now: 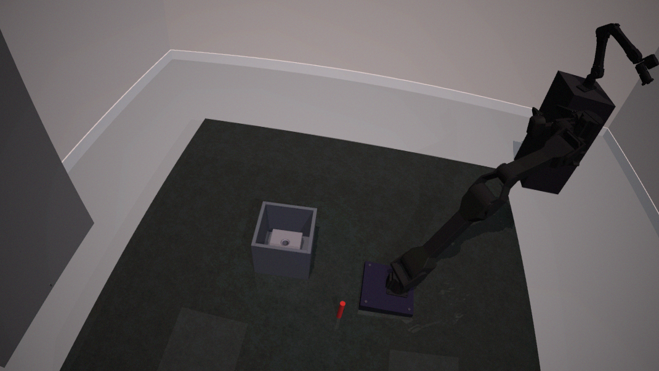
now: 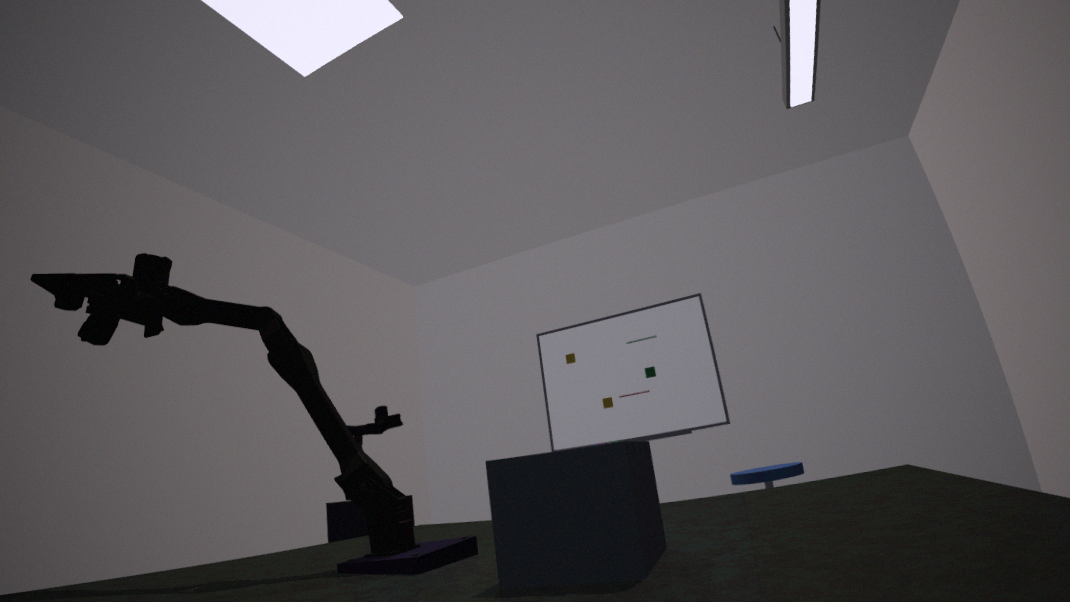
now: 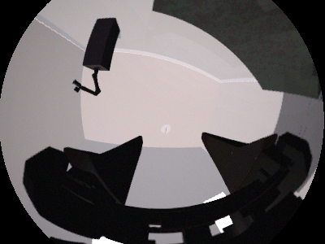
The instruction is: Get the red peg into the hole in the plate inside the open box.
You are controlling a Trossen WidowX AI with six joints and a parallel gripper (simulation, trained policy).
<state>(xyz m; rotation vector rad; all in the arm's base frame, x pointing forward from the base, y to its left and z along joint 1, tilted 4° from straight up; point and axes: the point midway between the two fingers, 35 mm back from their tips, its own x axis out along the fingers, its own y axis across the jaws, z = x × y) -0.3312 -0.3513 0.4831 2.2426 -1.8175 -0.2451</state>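
The red peg is 520 mm to the left of my gripper tip, 510 mm ahead of it and 430 mm below it. From my gripper tip the other things lie so: pale plate 700 mm ahead, 420 mm below, 350 mm to the left.
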